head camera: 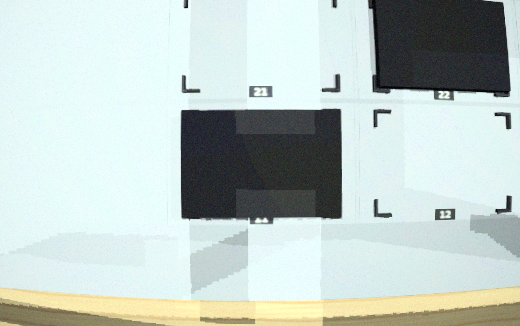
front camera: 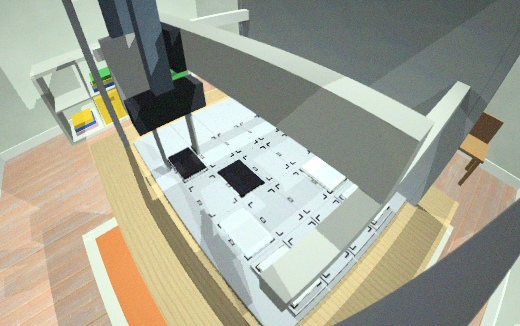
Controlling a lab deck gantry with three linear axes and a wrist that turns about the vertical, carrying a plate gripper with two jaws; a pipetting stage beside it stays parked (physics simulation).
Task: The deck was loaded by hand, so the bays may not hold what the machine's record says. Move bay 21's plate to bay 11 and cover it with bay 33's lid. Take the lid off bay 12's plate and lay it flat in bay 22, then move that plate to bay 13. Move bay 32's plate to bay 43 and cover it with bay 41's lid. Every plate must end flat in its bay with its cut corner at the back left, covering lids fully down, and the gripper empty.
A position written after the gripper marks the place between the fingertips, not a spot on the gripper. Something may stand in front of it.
Observation:
In view: the gripper [front camera: 182, 157], a black lid [head camera: 466, 53], a pale lid [front camera: 322, 172], a white plate [front camera: 249, 236], a black lid [head camera: 249, 163] and a grey wall [front camera: 415, 60].
The head camera view does not show the pale lid: it is out of frame. The head camera view misses the white plate: it is out of frame.

